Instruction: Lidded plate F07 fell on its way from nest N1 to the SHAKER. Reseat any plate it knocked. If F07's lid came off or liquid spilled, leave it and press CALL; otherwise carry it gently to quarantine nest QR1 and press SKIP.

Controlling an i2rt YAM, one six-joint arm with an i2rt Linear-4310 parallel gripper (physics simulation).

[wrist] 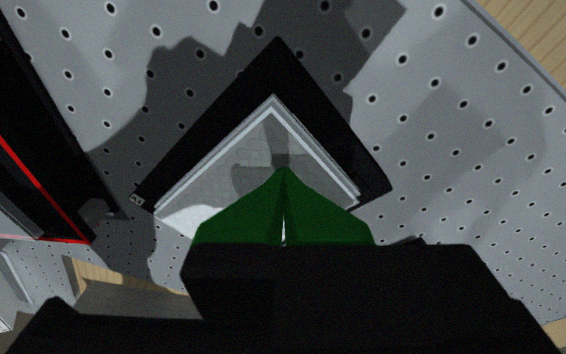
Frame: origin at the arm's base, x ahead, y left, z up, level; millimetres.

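Where they show: gripper, fingertip midpoint: [283,176].
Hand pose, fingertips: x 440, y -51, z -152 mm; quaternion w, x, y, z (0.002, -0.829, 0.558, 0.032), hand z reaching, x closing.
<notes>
Things, the pixels of their top centre, and the offset from my fingertips. "spot": a spot on its surface instead. Level surfaces: height alone.
- black square nest, top centre: [248,201] 8 mm down, 37 mm back, 12 mm left
- large black fixture, surface spot: [40,135] spot: 27 mm down, 60 mm back, 175 mm left
- greyish clear piece, surface spot: [15,225] spot: 25 mm up, 96 mm back, 156 mm left
- grey perforated deck, surface height: 32 mm down
A clear, square microplate with rows of round wells [255,145] sits in a black square nest [225,112] in the middle of the wrist view, with one corner pointing up the picture. A pale rim runs along its two visible sides. A small tag on the nest's left corner looks like "A1". No name is readable on the plate, so I cannot tell whether it is F07. My gripper [283,176] has its green fingers shut together with nothing between them. The fingertips appear over the plate and hide its near part. The SHAKER, QR1 and the buttons cannot be identified here.
A large black fixture [40,135] with a red line along it stands at the left, with part of a greyish clear piece [15,225] inside. The grey perforated deck [425,165] surrounds the nest. Pale wood [535,25] shows beyond the deck's edge at the upper right.
</notes>
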